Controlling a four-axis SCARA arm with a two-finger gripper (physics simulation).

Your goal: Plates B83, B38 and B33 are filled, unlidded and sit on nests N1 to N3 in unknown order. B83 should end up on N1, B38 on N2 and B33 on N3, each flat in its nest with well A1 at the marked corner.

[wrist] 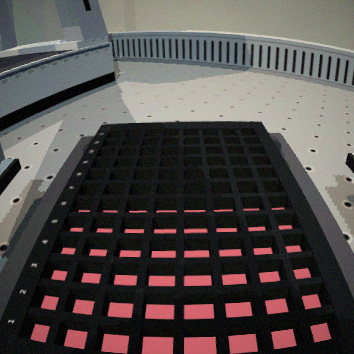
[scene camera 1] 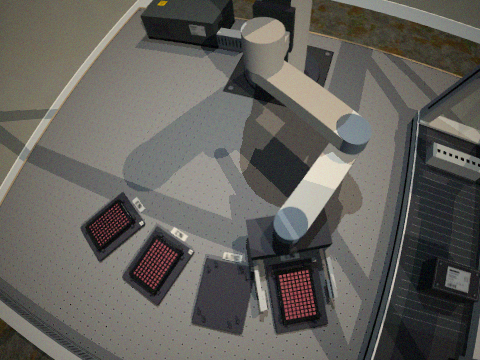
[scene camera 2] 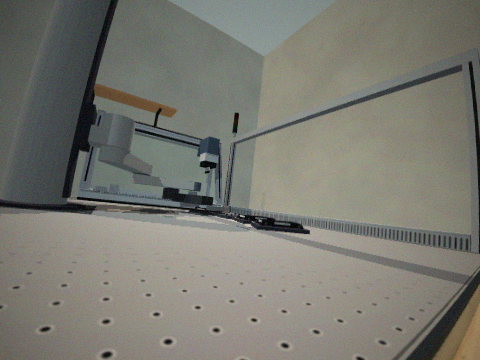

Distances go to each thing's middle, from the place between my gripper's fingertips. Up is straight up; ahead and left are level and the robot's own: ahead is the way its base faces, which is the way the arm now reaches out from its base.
The out nest (scene camera 1: 224, 292) lies 4 cm ahead of my hand, 17 cm to the right of it and 3 cm below it. Round my hand: nest N2 (scene camera 1: 157, 298): 3 cm ahead, 36 cm to the right, 3 cm below; nest N3 (scene camera 1: 131, 231): 1 cm behind, 53 cm to the right, 3 cm below.
